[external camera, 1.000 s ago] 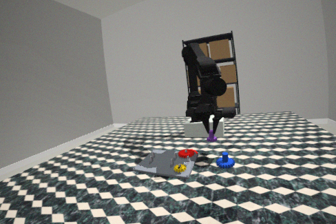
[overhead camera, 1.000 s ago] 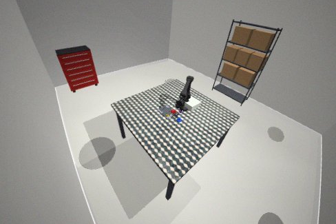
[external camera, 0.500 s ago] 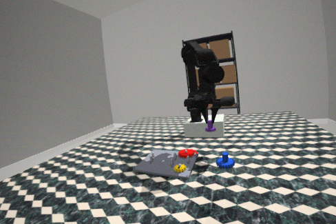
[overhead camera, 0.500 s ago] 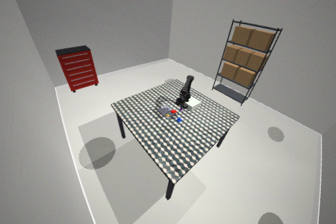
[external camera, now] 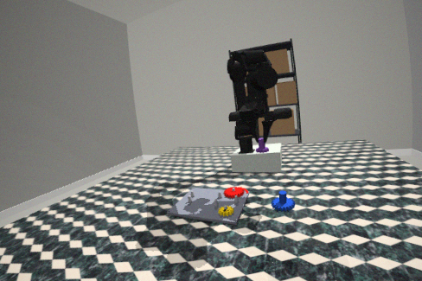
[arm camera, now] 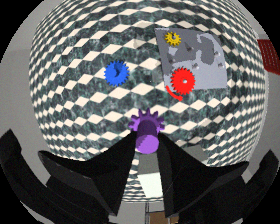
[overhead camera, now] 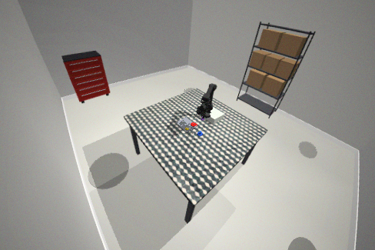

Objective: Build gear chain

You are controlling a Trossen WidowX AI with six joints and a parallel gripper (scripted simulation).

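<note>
The red gear lies 150 mm below my gripper tip, 90 mm to the right of it and 30 mm ahead of it. Also, from my gripper tip: yellow gear: 150 mm below, 140 mm ahead, 90 mm to the right; small purple gear: 10 mm below; blue gear: 150 mm below, 70 mm ahead, 60 mm to the left.
</note>
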